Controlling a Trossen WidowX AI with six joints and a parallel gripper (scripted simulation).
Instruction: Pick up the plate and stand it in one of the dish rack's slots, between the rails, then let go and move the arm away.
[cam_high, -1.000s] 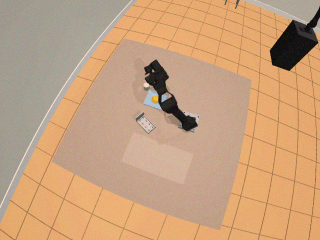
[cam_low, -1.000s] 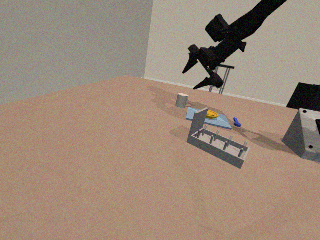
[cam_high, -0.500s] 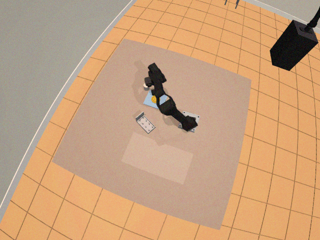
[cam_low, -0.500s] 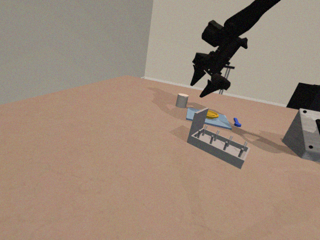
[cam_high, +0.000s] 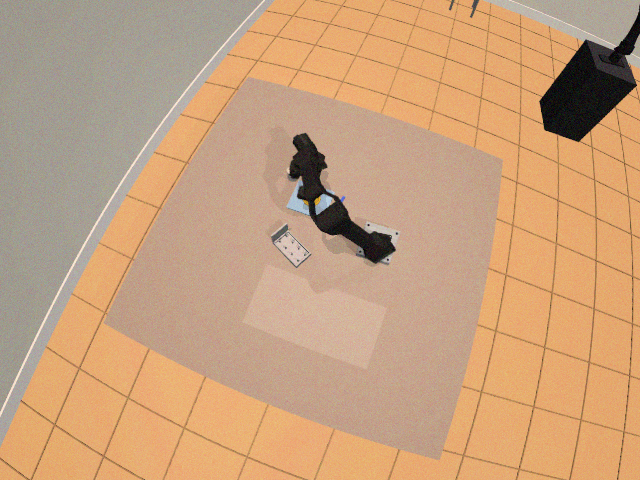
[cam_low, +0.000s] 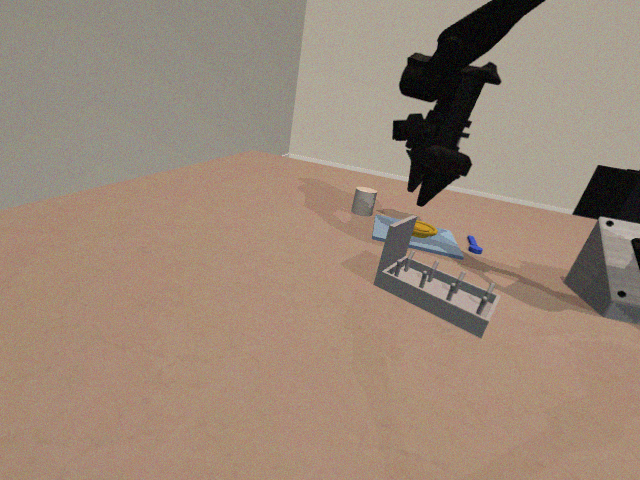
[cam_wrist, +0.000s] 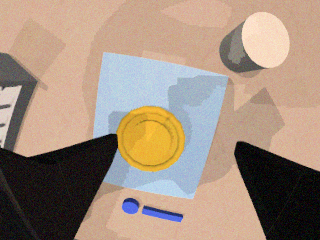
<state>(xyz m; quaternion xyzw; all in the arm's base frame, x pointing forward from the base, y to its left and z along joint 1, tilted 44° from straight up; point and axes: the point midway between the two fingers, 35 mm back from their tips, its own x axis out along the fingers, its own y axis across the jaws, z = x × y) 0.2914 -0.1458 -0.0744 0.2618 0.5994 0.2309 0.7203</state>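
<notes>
Right now the yellow plate is 20 mm behind my gripper tip, 20 mm to the left of it and 50 mm below it. Also, from my gripper tip: blue utensil (120 mm behind, 20 mm to the left, 60 mm below); light blue mat (10 mm behind, 20 mm to the left, 60 mm below); white cylinder (80 mm ahead, 70 mm to the right, 40 mm below).
</notes>
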